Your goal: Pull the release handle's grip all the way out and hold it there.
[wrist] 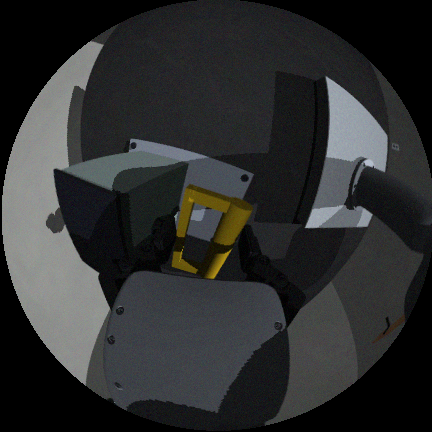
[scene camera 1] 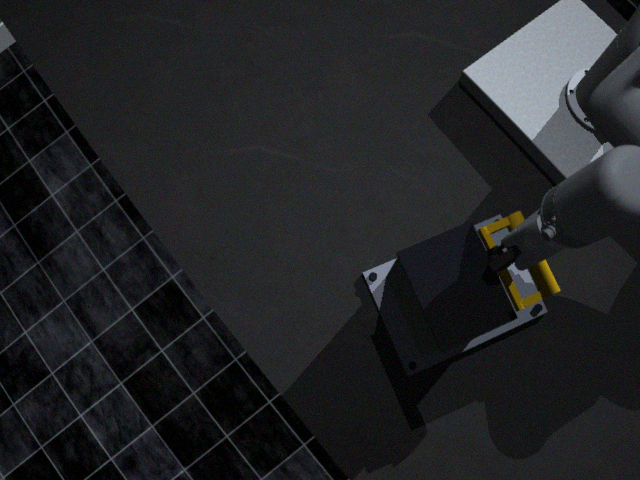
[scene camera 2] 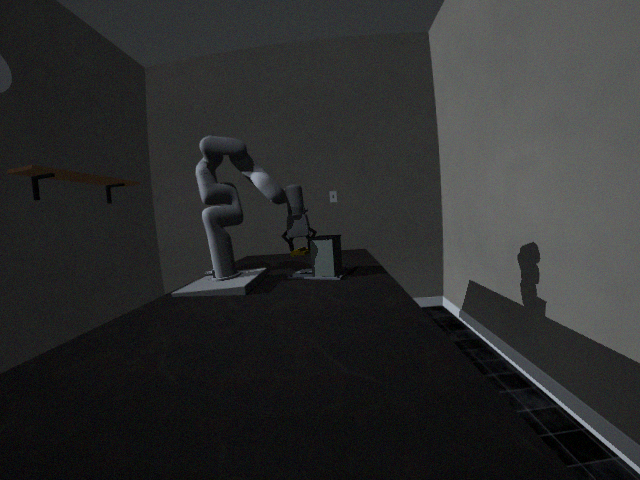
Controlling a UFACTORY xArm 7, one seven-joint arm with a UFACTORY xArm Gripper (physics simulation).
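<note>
The yellow release handle [scene camera 1: 547, 276] [scene camera 2: 299, 252] [wrist: 234, 220] is a rectangular frame with a thick round grip bar on its outer side, away from the dark grey-green box [scene camera 1: 439, 268] [scene camera 2: 324, 257] [wrist: 145, 170]. A narrow gap shows between the box and the handle's inner bar in the wrist view. My gripper [scene camera 1: 500, 258] [scene camera 2: 301, 246] [wrist: 207, 229] is open and straddles the handle. In the wrist view one finger is between the box and the inner bar, the other outside the grip bar with a small gap. Finger contact with the box is unclear.
The box stands on a light grey base plate [scene camera 1: 488, 338] [wrist: 225, 172] with dark bolts at its corners. The arm's white base slab [scene camera 1: 527, 67] [scene camera 2: 222, 284] [wrist: 345, 130] is nearby. A wooden shelf [scene camera 2: 72, 176] is on the left wall.
</note>
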